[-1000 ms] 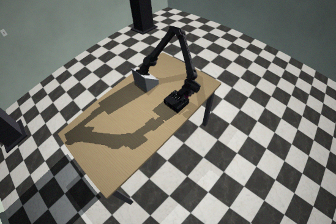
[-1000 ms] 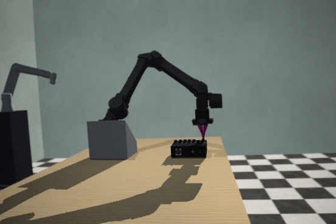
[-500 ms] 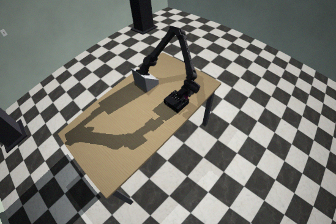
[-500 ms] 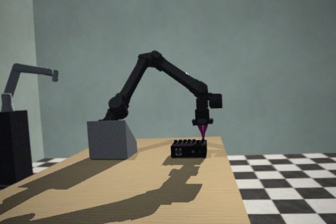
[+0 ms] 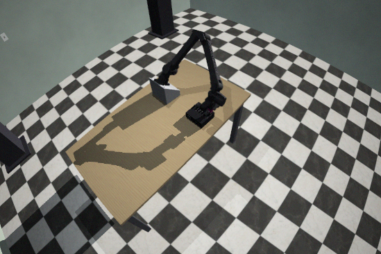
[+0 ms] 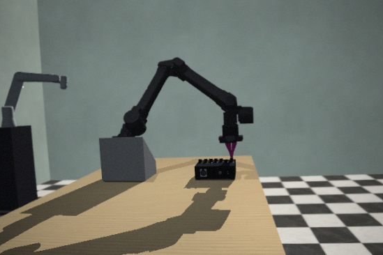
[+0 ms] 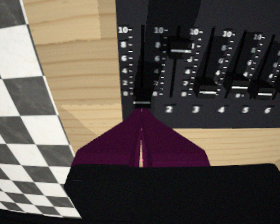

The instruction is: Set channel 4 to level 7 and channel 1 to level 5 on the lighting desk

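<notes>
Right now the channel 2 fader cap is 5 cm to the right of my hand and 2 cm behind it. Also, from my hand: channel 1 fader cap 1 cm to the right; then channel 4 fader cap 7 cm behind, 3 cm to the right; then channel 3 fader cap 4 cm behind, 2 cm to the right.
</notes>
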